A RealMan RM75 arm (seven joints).
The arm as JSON. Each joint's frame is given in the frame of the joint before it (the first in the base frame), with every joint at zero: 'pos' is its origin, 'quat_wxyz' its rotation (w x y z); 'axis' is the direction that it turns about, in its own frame. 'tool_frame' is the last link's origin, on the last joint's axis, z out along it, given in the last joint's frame.
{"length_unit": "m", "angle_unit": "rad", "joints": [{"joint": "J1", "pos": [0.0, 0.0, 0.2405], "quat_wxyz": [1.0, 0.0, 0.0, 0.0], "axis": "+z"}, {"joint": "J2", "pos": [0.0, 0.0, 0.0], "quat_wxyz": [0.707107, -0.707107, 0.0, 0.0], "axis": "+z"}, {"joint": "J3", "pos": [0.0, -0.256, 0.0], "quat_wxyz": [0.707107, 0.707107, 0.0, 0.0], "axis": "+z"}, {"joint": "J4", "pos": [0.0, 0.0, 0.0], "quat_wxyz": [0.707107, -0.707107, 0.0, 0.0], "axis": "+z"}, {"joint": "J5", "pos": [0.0, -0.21, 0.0], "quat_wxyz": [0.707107, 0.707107, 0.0, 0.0], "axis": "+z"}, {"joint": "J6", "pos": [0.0, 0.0, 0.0], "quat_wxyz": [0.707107, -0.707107, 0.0, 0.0], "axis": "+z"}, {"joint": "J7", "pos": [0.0, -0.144, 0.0], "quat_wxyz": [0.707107, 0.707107, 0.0, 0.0], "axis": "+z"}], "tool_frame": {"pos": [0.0, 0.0, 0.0], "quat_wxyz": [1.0, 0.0, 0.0, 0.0]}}
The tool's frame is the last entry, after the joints.
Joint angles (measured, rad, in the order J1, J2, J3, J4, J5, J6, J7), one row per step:
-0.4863, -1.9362, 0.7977, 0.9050, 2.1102, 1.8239, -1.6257
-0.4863, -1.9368, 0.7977, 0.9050, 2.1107, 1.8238, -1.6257
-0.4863, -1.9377, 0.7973, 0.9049, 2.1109, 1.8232, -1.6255
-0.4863, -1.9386, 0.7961, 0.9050, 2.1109, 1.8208, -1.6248
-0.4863, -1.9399, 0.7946, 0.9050, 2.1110, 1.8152, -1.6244
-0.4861, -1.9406, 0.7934, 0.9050, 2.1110, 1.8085, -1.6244
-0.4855, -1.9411, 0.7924, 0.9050, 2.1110, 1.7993, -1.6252
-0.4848, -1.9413, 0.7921, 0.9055, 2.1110, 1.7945, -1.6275
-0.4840, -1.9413, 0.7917, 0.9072, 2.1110, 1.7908, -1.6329
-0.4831, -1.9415, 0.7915, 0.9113, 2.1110, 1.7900, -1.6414
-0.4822, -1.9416, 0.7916, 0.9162, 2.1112, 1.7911, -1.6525
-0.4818, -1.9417, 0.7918, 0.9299, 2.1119, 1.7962, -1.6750
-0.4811, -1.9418, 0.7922, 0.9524, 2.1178, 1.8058, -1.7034
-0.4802, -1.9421, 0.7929, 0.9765, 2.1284, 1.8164, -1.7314
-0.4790, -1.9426, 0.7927, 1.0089, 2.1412, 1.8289, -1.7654
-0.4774, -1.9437, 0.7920, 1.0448, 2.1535, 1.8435, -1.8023
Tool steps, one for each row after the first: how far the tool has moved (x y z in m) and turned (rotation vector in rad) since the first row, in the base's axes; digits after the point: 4 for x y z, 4 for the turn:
0.0000, -0.0001, -0.0002, -0.0004, -0.0001, 0.0002
0.0001, -0.0001, -0.0006, 0.0000, -0.0007, 0.0004
0.0000, 0.0003, -0.0007, 0.0029, -0.0010, 0.0007
-0.0001, 0.0010, -0.0009, 0.0086, -0.0006, 0.0022
-0.0005, 0.0018, -0.0010, 0.0153, 0.0006, 0.0045
-0.0012, 0.0028, -0.0009, 0.0240, 0.0030, 0.0085
-0.0016, 0.0033, -0.0009, 0.0283, 0.0043, 0.0124
-0.0019, 0.0038, -0.0005, 0.0318, 0.0054, 0.0183
-0.0018, 0.0039, 0.0000, 0.0332, 0.0061, 0.0250
-0.0016, 0.0039, 0.0007, 0.0325, 0.0065, 0.0331
-0.0001, 0.0042, 0.0025, 0.0306, 0.0084, 0.0450
0.0017, 0.0042, 0.0053, 0.0264, 0.0169, 0.0575
0.0031, 0.0039, 0.0080, 0.0206, 0.0302, 0.0702
0.0051, 0.0036, 0.0118, 0.0173, 0.0476, 0.0847
0.0075, 0.0032, 0.0160, 0.0146, 0.0648, 0.1005

